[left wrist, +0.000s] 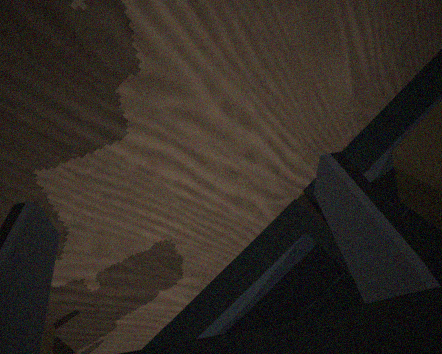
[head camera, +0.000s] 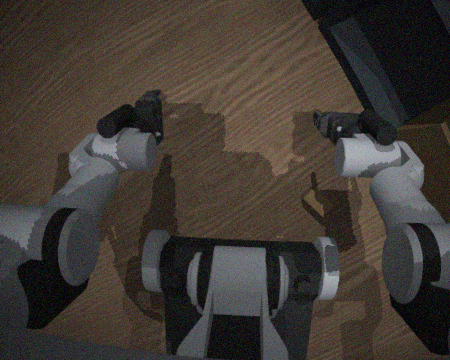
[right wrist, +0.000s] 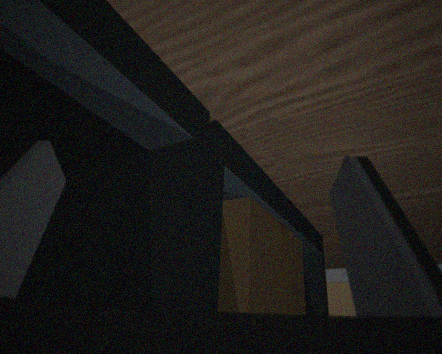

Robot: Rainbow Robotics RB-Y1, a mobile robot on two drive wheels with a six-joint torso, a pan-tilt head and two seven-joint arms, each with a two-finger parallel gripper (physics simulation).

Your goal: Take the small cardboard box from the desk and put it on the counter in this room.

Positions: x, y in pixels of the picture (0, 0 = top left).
Scene:
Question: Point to a dark shelving unit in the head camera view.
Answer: At 389, 60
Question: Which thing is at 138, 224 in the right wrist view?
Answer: A dark shelving unit.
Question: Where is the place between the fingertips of my right gripper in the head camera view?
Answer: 336, 116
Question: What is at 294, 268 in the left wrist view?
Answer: A dark shelving unit.

